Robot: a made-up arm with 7 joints. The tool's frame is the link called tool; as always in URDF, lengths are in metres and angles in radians. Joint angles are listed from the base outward. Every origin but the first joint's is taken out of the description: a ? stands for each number. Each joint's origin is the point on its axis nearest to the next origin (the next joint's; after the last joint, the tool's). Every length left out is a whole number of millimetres.
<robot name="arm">
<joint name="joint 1" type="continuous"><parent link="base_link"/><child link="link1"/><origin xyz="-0.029 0.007 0.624" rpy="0.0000 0.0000 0.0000"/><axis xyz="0 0 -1"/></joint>
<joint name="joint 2" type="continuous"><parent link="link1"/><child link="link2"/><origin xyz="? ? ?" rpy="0.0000 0.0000 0.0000"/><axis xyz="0 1 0"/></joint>
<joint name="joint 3" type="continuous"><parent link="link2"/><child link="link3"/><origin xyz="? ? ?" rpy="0.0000 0.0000 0.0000"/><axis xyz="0 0 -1"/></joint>
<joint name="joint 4" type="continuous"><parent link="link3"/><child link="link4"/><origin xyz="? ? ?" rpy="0.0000 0.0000 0.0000"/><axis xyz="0 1 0"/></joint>
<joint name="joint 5" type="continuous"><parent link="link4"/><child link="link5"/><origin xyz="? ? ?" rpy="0.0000 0.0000 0.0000"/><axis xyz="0 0 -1"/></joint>
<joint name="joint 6" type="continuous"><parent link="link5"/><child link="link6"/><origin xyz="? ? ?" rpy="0.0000 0.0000 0.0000"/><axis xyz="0 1 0"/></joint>
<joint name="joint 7" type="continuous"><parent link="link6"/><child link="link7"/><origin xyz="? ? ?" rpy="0.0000 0.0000 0.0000"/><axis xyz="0 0 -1"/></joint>
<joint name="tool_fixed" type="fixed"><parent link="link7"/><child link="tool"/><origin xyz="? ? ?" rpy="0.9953 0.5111 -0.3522"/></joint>
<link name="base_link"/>
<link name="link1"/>
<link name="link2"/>
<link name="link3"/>
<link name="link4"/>
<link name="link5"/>
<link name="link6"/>
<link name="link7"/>
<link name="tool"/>
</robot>
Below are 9 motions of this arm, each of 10 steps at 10 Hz.
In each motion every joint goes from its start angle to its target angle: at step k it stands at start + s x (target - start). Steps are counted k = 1, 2, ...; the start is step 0. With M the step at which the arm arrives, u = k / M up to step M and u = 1 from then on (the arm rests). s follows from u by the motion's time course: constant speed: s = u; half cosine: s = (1 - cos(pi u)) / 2; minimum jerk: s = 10 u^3 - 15 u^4 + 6 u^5.
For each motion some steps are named. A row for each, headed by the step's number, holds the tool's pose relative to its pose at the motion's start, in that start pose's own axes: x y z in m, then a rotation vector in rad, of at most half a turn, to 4 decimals.
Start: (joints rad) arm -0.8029 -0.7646 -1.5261 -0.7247 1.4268 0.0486 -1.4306
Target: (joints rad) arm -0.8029 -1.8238 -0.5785 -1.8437 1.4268 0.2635 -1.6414
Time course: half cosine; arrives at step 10
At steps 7, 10:
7: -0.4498 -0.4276 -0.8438 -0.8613 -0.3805 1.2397
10: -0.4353 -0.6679 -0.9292 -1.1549 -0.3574 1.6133

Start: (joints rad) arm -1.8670 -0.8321 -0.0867 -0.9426 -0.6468 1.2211 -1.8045
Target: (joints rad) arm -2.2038 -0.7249 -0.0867 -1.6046 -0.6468 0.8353 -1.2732
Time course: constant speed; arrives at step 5
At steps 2, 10:
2: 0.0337 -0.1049 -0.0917 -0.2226 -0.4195 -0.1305
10: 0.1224 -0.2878 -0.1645 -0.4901 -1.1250 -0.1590

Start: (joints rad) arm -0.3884 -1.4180 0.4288 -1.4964 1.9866 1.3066 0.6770
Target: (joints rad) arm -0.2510 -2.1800 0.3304 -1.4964 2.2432 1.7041 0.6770
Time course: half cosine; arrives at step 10
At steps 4, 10:
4: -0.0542 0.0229 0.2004 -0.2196 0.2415 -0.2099
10: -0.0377 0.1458 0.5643 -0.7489 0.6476 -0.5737

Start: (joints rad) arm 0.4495 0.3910 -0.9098 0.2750 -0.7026 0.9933 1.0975
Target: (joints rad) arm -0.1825 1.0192 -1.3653 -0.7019 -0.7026 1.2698 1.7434
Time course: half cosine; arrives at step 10
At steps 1, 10:
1: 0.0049 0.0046 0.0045 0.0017 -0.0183 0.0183
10: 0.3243 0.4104 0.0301 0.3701 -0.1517 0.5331

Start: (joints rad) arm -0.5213 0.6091 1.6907 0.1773 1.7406 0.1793 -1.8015
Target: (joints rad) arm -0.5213 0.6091 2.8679 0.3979 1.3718 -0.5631 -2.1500
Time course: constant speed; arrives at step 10
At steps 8, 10:
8: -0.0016 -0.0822 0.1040 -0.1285 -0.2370 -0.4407
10: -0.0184 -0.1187 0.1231 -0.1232 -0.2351 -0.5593

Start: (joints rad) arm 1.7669 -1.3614 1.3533 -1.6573 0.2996 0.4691 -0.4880
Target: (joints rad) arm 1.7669 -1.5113 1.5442 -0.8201 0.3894 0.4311 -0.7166
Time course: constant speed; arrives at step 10
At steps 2, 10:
2: 0.0456 0.0431 0.0249 -0.0119 0.0379 -0.1443
10: 0.2820 0.1021 0.1411 0.0574 0.2059 -0.7218

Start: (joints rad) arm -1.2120 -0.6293 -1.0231 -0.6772 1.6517 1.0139 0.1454
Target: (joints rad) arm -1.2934 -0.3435 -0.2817 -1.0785 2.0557 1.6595 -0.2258
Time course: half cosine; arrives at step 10
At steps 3, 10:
3: 0.0219 0.0229 0.0294 0.1298 0.1833 -0.0948
10: 0.1176 0.0383 0.0380 0.5918 0.9583 -0.0584

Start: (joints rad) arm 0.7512 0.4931 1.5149 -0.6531 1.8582 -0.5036 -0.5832
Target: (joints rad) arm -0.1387 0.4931 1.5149 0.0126 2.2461 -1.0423 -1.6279
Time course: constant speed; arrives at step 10
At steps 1, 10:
1: 0.0083 0.0052 0.0167 -0.0913 0.0897 0.0747
10: 0.0617 -0.0257 0.1684 -0.9744 0.7667 0.9497

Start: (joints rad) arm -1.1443 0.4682 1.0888 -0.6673 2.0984 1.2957 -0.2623
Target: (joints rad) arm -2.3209 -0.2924 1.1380 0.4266 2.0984 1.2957 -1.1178
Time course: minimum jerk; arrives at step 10
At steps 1, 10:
1: -0.0037 0.0041 0.0022 -0.0069 0.0022 -0.0050
10: 0.1591 0.4102 -0.1764 -1.0558 0.1143 -0.7759

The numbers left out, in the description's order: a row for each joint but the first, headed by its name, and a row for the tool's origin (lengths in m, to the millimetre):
joint 2: 0.020 -0.011 0.000
joint 3: 0.022 0.000 0.680
joint 4: 0.026 -0.060 0.000
joint 5: 0.027 0.000 0.380
joint 6: -0.008 0.019 0.000
joint 7: 0.023 0.000 0.052
tool: 0.001 0.018 0.000

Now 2 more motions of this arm.
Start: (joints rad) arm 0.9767 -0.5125 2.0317 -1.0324 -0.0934 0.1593 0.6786
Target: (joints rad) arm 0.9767 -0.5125 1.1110 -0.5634 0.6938 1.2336 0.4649
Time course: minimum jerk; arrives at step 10
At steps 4, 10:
4: 0.1220 0.0401 -0.0125 -0.2763 0.1941 -0.4443
10: 0.2854 0.0506 -0.1586 -1.1043 0.6525 -1.2416

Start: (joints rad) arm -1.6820 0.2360 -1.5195 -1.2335 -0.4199 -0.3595 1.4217
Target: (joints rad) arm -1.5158 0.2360 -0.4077 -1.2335 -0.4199 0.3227 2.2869
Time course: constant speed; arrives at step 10
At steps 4, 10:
4: -0.1271 -0.0874 -0.1072 -0.0162 -0.7286 0.2549
10: -0.1531 -0.2727 -0.2727 0.3993 -1.7810 0.8173

